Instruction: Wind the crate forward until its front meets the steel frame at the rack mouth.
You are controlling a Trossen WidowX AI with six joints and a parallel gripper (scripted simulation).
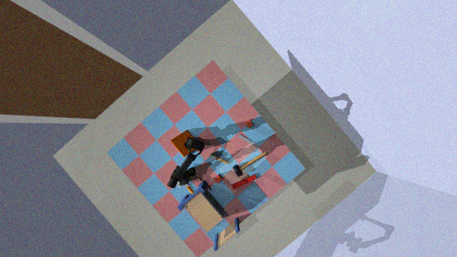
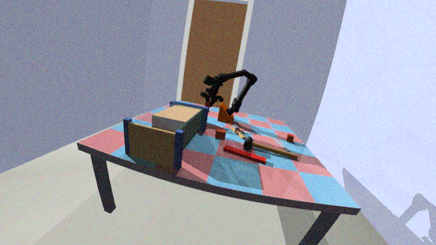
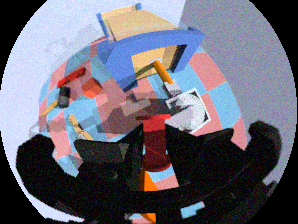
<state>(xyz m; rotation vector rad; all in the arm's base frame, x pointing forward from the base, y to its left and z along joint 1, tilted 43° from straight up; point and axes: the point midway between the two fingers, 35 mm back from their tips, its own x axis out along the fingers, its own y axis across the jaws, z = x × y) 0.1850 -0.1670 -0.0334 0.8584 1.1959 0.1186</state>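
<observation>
My gripper tip is now 1 cm past the dark red knob and 1 cm to the right of it. Round my gripper tip: winch (3 cm behind, 10 cm to the right, 10 cm below); blue steel frame (15 cm ahead, 9 cm to the right, 2 cm below); brush (6 cm ahead, 26 cm to the left, 11 cm below).
</observation>
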